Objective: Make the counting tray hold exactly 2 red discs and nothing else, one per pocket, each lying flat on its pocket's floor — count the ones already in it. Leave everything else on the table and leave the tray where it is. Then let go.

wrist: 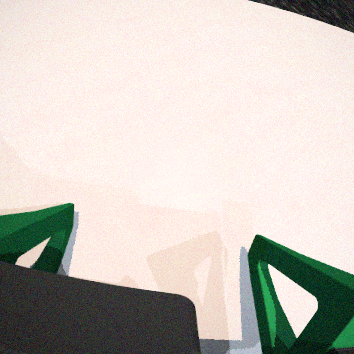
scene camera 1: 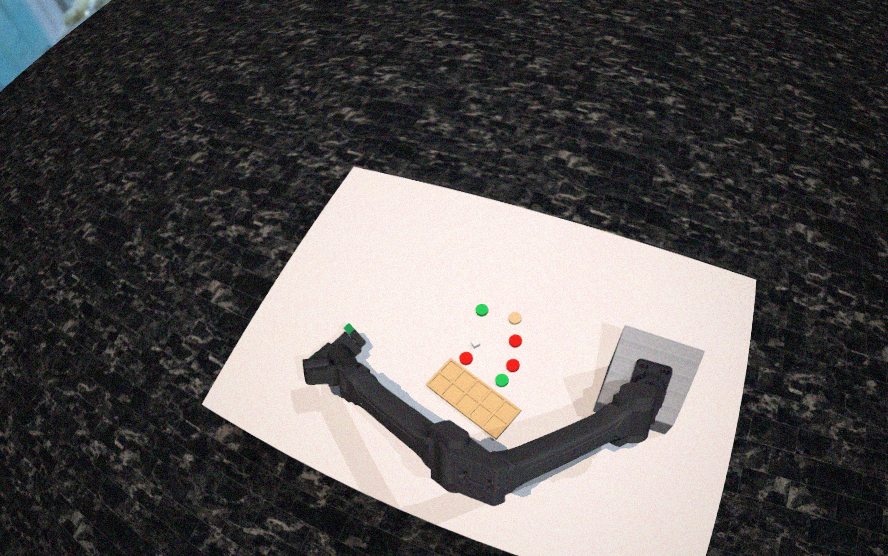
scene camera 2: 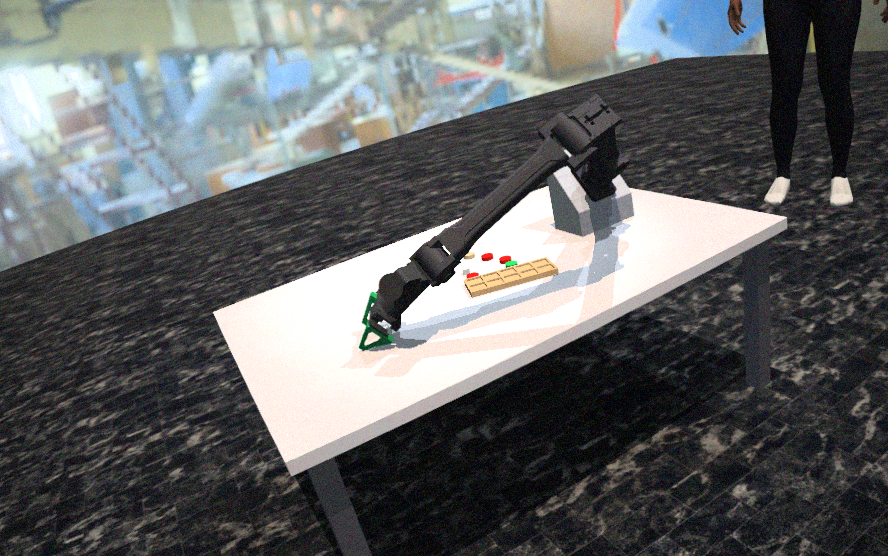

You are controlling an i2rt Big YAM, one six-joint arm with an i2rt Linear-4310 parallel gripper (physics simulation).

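The tan counting tray (scene camera 1: 471, 394) (scene camera 2: 511, 278) lies flat with its pockets empty. One red disc (scene camera 1: 465, 358) (scene camera 2: 471, 275) lies on the table just off the tray's far-left end. Two more red discs, one (scene camera 1: 513, 365) (scene camera 2: 505, 259) nearer the tray and one (scene camera 1: 515, 340) (scene camera 2: 486, 256) farther off, lie beyond it. A green disc (scene camera 1: 501, 380) (scene camera 2: 511, 263) lies close beside the tray. My gripper (scene camera 1: 349, 328) (scene camera 2: 364, 333) (wrist: 165, 230) is open and empty, low over the table, left of the tray and apart from it. In scene camera 1, one green fingertip shows.
Another green disc (scene camera 1: 481, 309), a tan disc (scene camera 1: 515, 318) (scene camera 2: 469, 255) and a small whitish block (scene camera 1: 475, 344) (scene camera 2: 465, 271) lie beyond the tray. The arm stands on a grey base (scene camera 1: 681, 379) (scene camera 2: 568, 209) at the right. A person's legs (scene camera 2: 783, 85) show behind the table.
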